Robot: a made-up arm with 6 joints.
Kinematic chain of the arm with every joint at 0, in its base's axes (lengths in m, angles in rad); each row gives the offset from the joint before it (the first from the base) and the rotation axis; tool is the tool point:
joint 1: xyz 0 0 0.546 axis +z
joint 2: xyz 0.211 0 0 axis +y
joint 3: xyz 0 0 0.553 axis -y
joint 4: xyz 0 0 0.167 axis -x
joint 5: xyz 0.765 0 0 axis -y
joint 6: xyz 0.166 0 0 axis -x
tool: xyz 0 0 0
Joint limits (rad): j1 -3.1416..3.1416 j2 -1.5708..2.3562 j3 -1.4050..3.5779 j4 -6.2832..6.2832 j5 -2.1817..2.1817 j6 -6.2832..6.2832
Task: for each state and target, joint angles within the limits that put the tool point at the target. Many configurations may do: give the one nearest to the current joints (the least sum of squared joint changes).
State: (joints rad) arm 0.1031 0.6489 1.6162 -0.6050 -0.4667 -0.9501
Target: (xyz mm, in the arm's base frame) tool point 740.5 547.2 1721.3
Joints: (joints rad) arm 0.5516 0.8988 2.0746 -0.6632 -0.8675 -0.9501
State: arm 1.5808 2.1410 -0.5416 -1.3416 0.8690 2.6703
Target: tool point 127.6 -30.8 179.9
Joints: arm 1.7496 1.5656 -1.3473 -1.5117 0.8106 2.6703
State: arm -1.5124 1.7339 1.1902 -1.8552 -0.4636 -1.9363
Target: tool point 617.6 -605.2 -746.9
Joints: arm -0.8391 2.3562 0.8697 -1.8709 -0.3554 -1.9363
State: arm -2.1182 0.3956 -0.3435 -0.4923 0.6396 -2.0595
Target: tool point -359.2 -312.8 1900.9
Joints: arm -2.3235 -0.2998 0.5094 -0.4707 0.6966 -2.0595
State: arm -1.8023 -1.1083 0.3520 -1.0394 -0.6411 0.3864
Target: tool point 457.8 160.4 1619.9
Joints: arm -2.5790 -1.1959 0.4352 -1.1345 -0.8054 0.3864
